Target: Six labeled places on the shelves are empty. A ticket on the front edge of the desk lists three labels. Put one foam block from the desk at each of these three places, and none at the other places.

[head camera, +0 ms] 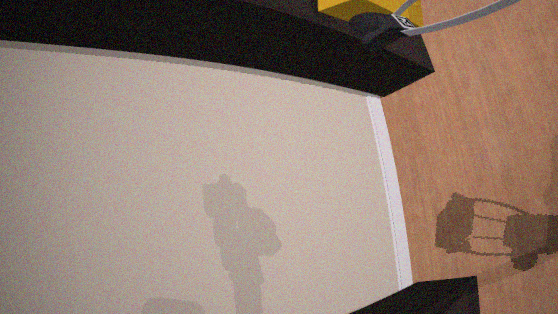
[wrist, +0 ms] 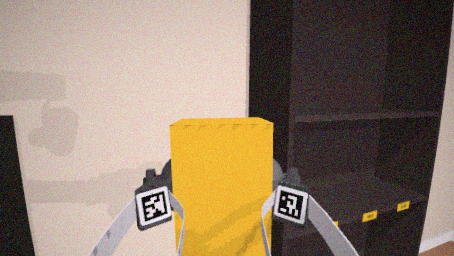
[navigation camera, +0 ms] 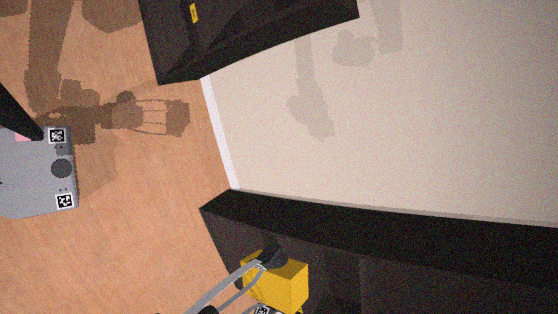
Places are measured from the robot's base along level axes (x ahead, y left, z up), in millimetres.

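Pixels of known places: gripper, fingertip midpoint: [navigation camera: 283,272]; robot's base, origin of the base link: [navigation camera: 61,166].
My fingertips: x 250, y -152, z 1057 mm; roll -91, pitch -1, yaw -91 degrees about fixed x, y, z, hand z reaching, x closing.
For each thing: its middle in the pictures, then the offset to it from my fingertips. "*": a spot on its surface instead. Level surfaces: height alone.
- yellow foam block, body centre: [navigation camera: 274,280] dx -24, dy +0, dz +1 mm
- yellow label, surface spot: [navigation camera: 194,13] * dx +195, dy +752, dz -552 mm
- wood floor, its level: dz -1057 mm
My gripper [wrist: 222,174] [navigation camera: 283,285] is shut on a yellow foam block [wrist: 222,150] [navigation camera: 275,290] [head camera: 345,5], which stands upright between the fingertips in the wrist view. In the wrist view a dark shelf unit [wrist: 270,60] [navigation camera: 380,225] [head camera: 200,40] is behind the block and to its right. Small yellow labels [wrist: 369,216] [wrist: 403,205] sit along a shelf's front edge, with part of another beside the block; their text is too small to read. In the navigation view the block is in front of this unit's dark face. The desk and ticket do not show.
Another dark shelf unit [navigation camera: 170,60] with a yellow label [navigation camera: 194,13] is at the top of the navigation view. A pale wall [navigation camera: 425,125] [head camera: 150,150] spans between the units. My grey base [navigation camera: 30,175] is on the wood floor [navigation camera: 130,240] at the left.
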